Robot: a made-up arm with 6 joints. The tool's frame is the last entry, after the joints. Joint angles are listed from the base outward. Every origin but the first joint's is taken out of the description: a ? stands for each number. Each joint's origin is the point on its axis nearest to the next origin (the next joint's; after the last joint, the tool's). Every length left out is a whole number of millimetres.
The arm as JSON. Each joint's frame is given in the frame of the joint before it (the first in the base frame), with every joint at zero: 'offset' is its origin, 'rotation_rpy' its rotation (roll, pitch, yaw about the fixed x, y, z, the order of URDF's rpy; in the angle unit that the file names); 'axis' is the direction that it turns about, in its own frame. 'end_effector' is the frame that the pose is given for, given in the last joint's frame.
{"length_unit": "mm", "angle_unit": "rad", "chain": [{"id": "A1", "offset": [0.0, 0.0, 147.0], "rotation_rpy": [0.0, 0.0, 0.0], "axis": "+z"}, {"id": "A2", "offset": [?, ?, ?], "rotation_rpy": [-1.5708, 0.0, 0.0], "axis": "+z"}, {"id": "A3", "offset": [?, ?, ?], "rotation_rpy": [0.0, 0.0, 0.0], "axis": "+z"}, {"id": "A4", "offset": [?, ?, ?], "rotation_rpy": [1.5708, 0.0, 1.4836], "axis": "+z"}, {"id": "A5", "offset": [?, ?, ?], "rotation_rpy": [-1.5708, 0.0, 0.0], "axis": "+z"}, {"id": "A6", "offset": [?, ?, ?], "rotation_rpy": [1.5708, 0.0, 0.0], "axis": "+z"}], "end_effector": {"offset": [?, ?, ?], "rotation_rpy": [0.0, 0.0, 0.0]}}
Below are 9 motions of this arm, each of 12 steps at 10 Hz.
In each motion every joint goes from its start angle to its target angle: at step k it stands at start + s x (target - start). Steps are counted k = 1, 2, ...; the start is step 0. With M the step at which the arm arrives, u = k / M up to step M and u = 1 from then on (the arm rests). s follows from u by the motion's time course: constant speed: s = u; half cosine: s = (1 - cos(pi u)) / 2; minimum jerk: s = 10 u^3 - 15 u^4 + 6 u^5.
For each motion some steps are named. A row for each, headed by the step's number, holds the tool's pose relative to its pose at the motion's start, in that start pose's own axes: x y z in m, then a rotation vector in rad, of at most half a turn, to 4 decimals.
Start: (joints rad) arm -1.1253 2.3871 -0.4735 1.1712 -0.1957 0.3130
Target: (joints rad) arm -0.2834 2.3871 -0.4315 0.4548 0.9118 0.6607
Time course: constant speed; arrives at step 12
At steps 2, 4, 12:
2: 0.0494 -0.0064 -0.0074 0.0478 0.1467 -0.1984
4: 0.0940 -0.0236 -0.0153 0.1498 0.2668 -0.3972
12: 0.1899 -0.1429 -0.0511 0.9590 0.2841 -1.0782

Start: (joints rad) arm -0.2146 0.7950 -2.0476 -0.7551 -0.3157 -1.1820
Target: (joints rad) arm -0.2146 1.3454 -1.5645 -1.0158 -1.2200 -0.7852
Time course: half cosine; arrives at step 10
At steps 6, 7, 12:
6: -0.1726 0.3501 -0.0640 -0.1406 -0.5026 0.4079
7: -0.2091 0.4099 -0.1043 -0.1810 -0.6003 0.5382
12: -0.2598 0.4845 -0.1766 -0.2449 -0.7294 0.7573

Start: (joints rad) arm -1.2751 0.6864 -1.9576 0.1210 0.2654 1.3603
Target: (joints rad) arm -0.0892 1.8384 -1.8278 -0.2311 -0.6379 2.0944
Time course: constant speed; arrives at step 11
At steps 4, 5, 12:
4: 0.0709 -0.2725 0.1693 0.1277 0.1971 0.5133
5: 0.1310 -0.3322 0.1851 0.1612 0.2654 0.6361
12: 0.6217 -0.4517 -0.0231 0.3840 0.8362 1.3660

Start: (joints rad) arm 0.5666 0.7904 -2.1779 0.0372 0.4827 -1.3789
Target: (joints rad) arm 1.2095 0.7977 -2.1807 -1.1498 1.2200 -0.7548
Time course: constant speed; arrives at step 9
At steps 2, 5, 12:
2: 0.0427 0.0053 0.0006 -0.1439 0.0938 0.0281
5: 0.1101 0.0179 0.0026 -0.3117 0.2984 0.0832
12: 0.1984 0.0416 0.0072 -0.4160 0.6635 0.1813

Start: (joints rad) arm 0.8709 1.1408 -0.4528 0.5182 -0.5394 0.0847
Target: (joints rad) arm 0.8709 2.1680 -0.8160 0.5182 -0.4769 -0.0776
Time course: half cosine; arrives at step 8
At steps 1, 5, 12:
1: 0.0056 0.0001 0.0111 0.0127 0.0234 -0.0126
5: 0.1654 -0.0428 0.1780 0.2108 0.4367 -0.2227
12: 0.2747 -0.0938 0.2229 0.2915 0.6398 -0.3161

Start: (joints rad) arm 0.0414 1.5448 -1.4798 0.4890 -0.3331 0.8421
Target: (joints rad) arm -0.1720 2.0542 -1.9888 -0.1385 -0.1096 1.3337
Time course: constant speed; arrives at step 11
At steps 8, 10, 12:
8: -0.0446 -0.1137 0.1352 0.1175 0.0346 -0.1253
10: -0.0630 -0.1511 0.1610 0.1627 0.0268 -0.1566
12: -0.0732 -0.1708 0.1725 0.1868 0.0199 -0.1721

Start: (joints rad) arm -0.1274 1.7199 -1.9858 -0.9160 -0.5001 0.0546
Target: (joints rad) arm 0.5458 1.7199 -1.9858 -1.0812 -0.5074 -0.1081
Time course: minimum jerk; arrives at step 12
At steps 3, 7, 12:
3: -0.0268 0.0239 0.0118 -0.0336 -0.0515 0.0082
7: -0.1910 0.1344 0.0394 -0.1826 -0.3443 0.0474
12: -0.3060 0.1852 0.0256 -0.2487 -0.5429 0.0710

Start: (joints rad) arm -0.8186 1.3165 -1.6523 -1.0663 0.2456 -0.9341
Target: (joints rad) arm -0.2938 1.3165 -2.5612 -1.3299 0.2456 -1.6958
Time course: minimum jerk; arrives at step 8
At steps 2, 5, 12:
2: 0.0029 -0.0463 -0.0132 0.1052 -0.0002 -0.0667
5: 0.0915 -0.2549 -0.1611 0.6439 0.2384 -0.3337
12: 0.1686 -0.2918 -0.2407 0.7820 0.4497 -0.3718

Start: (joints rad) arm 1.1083 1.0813 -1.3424 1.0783 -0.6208 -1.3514
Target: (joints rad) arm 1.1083 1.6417 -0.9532 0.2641 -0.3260 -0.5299
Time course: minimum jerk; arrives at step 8
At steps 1, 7, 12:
1: 0.0067 0.0044 0.0019 -0.0110 0.0059 -0.0052
7: 0.4360 0.1619 -0.0676 -0.6784 0.7235 -0.2162
12: 0.4424 0.1624 -0.0714 -0.6872 0.7407 -0.2189

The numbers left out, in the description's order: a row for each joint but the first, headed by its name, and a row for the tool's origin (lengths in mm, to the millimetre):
A2: 0.0 0.0 0.0
A3: -427.0 -58.0 0.0
A4: 394.0 -69.0 0.0
A5: 0.0 0.0 0.0
A6: 0.0 -74.0 0.0
tool: 0.0 0.0 0.0

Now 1 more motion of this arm.
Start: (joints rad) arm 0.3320 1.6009 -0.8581 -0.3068 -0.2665 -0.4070
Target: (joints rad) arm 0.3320 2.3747 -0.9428 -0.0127 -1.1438 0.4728
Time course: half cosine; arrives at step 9
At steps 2, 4, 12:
2: 0.0180 0.0137 0.0315 -0.0016 -0.0277 0.1428
4: 0.0737 0.0548 0.1015 0.0092 -0.0866 0.5017
12: 0.2185 0.1593 0.1866 0.0962 -0.2016 1.1575

